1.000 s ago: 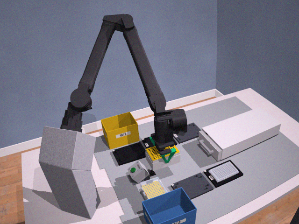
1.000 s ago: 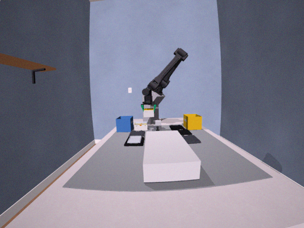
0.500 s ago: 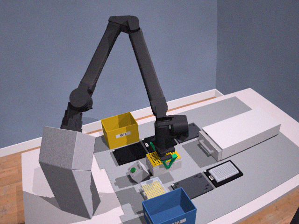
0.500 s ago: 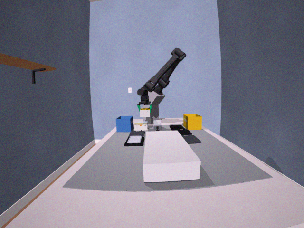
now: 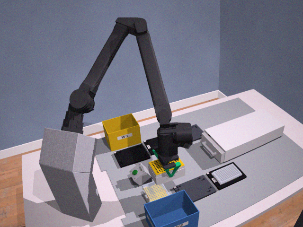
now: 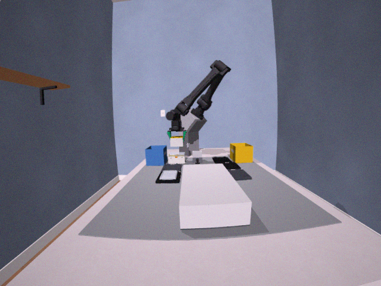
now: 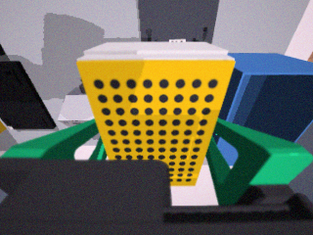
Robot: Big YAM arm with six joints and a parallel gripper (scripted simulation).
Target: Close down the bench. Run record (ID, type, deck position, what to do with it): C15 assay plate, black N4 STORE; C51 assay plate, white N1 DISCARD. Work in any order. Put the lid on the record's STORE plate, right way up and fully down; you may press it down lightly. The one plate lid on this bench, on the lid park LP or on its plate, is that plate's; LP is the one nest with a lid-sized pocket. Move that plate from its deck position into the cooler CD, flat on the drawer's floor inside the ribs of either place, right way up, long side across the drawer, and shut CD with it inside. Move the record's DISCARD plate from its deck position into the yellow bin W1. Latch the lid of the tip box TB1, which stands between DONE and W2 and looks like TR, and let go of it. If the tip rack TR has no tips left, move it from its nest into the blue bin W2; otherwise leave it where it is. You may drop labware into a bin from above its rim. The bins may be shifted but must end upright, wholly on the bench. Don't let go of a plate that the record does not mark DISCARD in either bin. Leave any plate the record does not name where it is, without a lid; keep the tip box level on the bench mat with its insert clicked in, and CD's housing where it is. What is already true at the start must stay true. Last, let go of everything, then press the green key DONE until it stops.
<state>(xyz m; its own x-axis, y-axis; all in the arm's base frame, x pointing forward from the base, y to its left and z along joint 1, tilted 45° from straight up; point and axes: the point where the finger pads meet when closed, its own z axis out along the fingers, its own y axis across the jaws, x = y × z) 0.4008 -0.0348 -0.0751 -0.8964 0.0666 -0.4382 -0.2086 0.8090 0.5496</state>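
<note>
My hand is 130 mm past the green key DONE, 110 mm to the right of it and 100 mm above it. Round my hand: blue bin W2: 20 mm behind, 170 mm to the right, 130 mm below; then tip box TB1: 50 mm behind, 30 mm to the right, 130 mm below; then tip rack TR: 10 mm behind, 10 mm to the right, 10 mm above.
</note>
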